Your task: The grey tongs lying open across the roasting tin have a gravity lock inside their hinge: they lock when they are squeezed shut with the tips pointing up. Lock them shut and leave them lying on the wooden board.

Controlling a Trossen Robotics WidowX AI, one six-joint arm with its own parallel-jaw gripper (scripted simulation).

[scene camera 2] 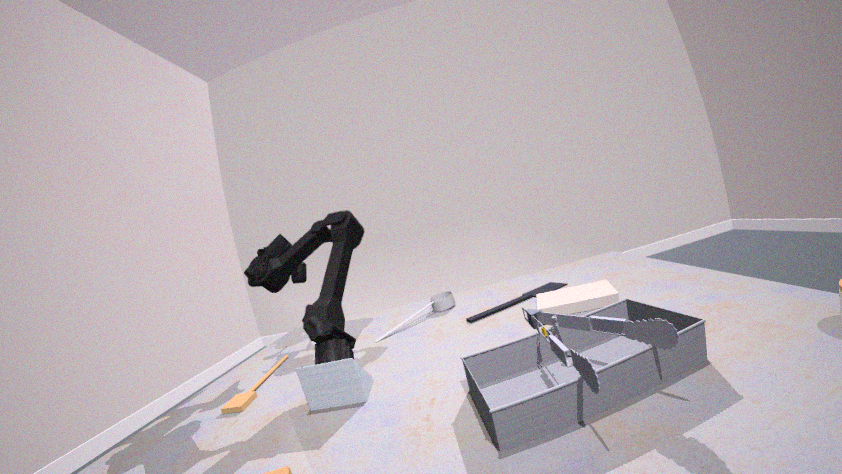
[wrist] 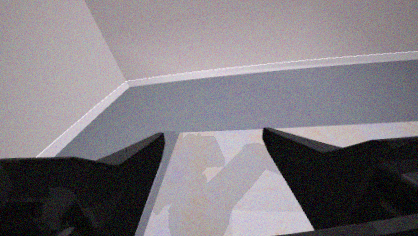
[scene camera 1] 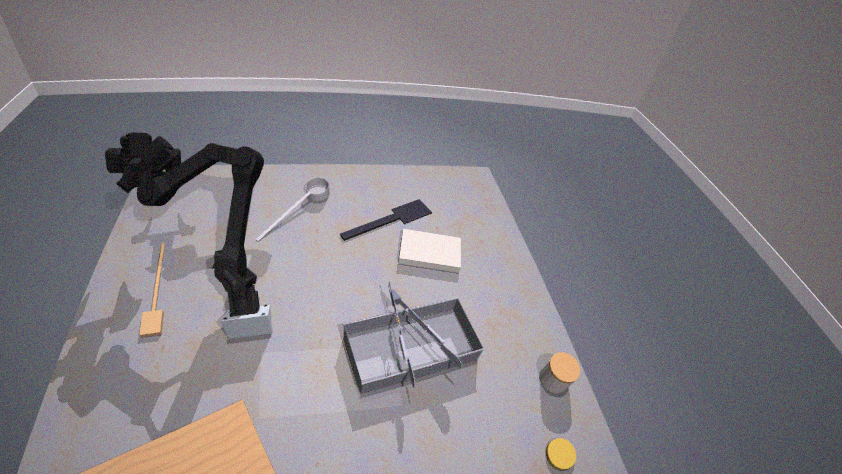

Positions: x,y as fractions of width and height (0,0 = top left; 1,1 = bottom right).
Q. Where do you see a wooden spatula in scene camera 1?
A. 0.18,0.68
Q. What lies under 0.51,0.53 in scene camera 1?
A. A white block.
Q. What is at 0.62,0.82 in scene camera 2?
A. A grey roasting tin.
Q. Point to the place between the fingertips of my gripper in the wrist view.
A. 0.51,0.57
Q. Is my gripper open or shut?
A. Open.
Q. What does my gripper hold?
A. Nothing.
